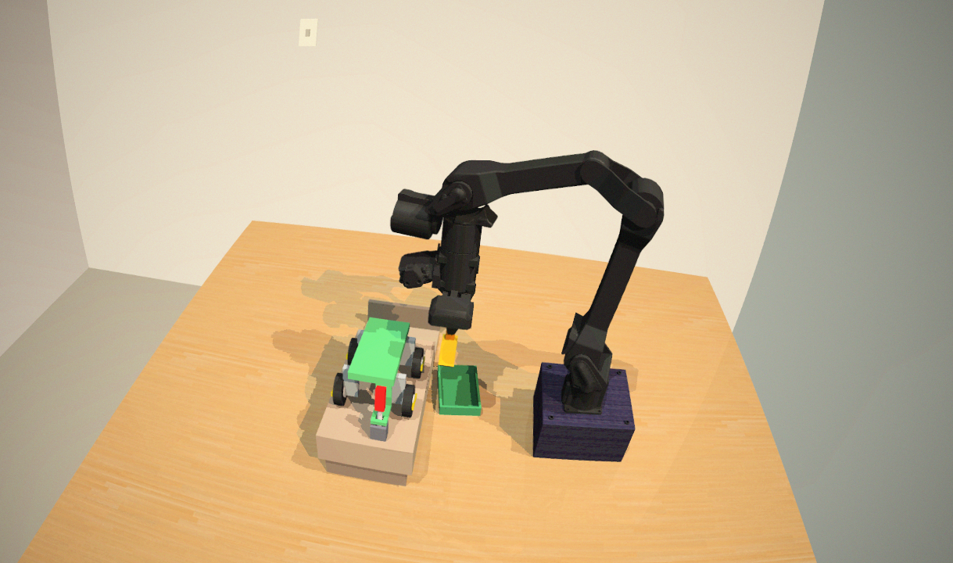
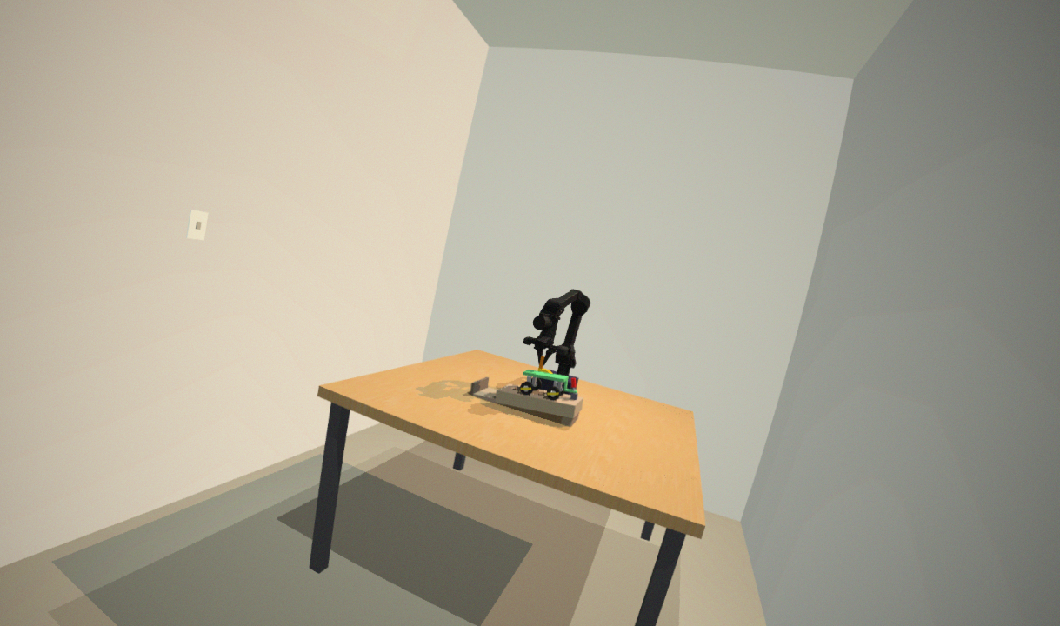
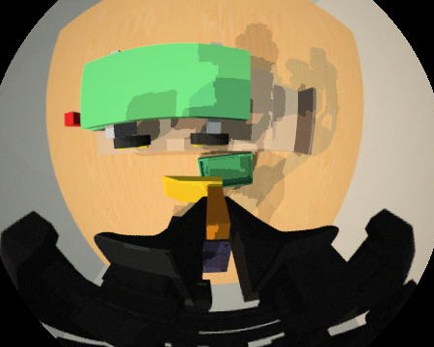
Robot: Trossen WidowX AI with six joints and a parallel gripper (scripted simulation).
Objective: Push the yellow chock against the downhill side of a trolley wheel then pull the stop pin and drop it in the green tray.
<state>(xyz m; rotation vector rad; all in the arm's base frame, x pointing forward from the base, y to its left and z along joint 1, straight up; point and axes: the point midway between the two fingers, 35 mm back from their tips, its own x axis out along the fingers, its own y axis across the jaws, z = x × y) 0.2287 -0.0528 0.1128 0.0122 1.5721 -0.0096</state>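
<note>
Right now my gripper tip is 170 mm to the right of the red-headed stop pin, 90 mm short of it and 30 mm above it. From my gripper tip the other things lie so: green tray (170 mm below, 30 mm to the right, 20 mm behind); then yellow chock (20 mm to the left, 10 mm below); then green-topped trolley (110 mm ahead, 60 mm to the left, 50 mm below).
</note>
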